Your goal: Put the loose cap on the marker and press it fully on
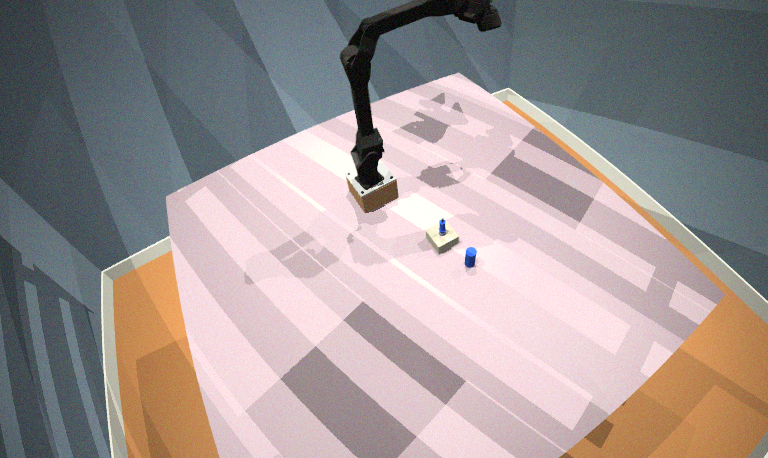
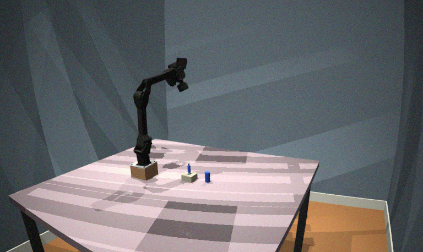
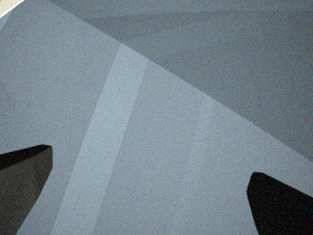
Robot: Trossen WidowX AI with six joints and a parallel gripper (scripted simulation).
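My gripper tip is now 37 cm short of the blue cap, 38 cm to the left of it and 48 cm above it. Round my gripper tip: block: 27 cm ahead, 39 cm to the right, 49 cm below; blue marker: 27 cm ahead, 39 cm to the right, 44 cm below.
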